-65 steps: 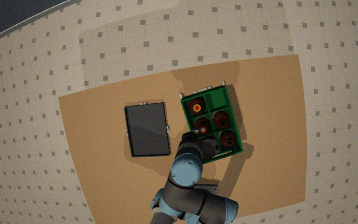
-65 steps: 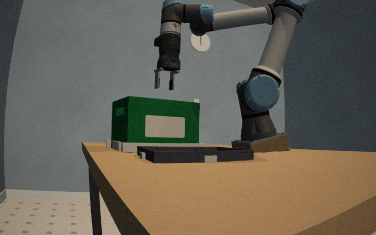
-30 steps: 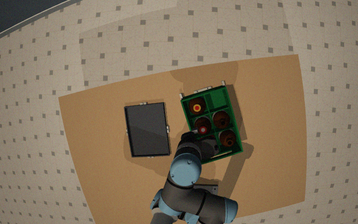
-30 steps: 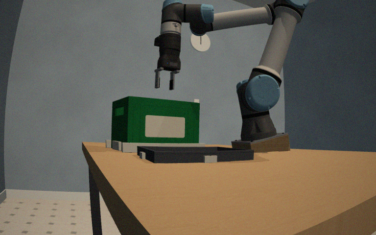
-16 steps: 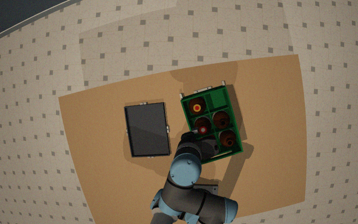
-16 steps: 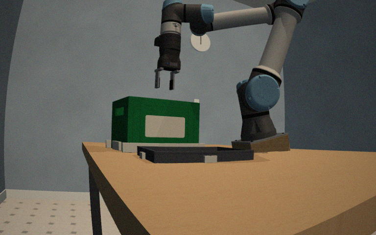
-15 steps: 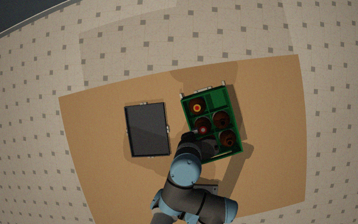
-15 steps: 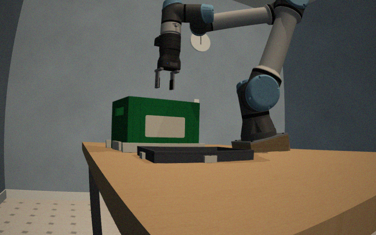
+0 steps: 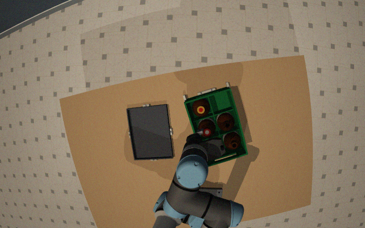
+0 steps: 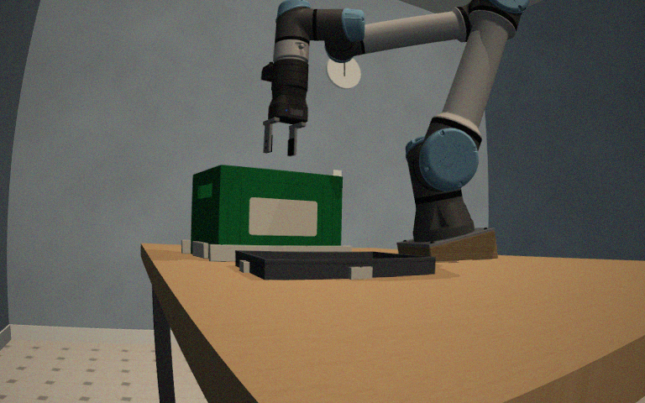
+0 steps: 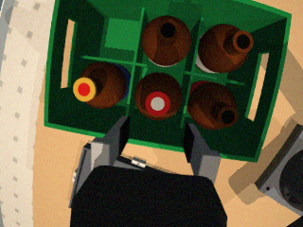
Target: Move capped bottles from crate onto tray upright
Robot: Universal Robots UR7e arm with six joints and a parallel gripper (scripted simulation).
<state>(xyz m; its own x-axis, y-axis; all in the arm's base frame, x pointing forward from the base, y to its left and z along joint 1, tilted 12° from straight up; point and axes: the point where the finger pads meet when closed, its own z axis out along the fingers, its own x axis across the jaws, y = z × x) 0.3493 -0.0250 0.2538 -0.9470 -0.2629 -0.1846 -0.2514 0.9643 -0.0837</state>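
The red-capped bottle is 140 mm below my hand, 20 mm to the right of it and 10 mm ahead of it. The rest, counted from my hand: dark grey tray (250 mm to the left, 220 mm below, 10 mm behind); then green crate (150 mm below, 60 mm to the right, 10 mm ahead); then open bottle (140 mm below, 80 mm behind, 30 mm to the right).
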